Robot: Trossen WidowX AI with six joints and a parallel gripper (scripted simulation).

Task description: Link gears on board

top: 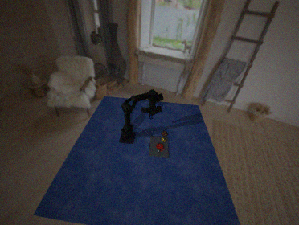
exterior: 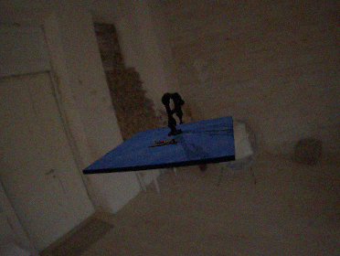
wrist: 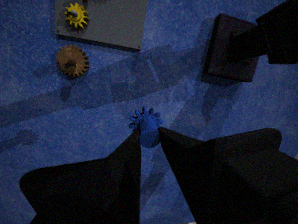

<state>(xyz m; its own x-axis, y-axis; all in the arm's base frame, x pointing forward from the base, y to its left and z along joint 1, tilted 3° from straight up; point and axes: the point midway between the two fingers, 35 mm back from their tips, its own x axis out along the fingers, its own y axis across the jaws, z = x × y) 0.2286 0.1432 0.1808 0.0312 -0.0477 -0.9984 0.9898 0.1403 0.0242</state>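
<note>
Right now my gripper tip is 120 mm short of the yellow gear, 170 mm to the left of it and 150 mm above it. Round my gripper tip: blue gear 10 mm below; grey board 70 mm ahead, 230 mm to the right, 160 mm below; brown gear 140 mm ahead, 90 mm to the right, 150 mm below.
</note>
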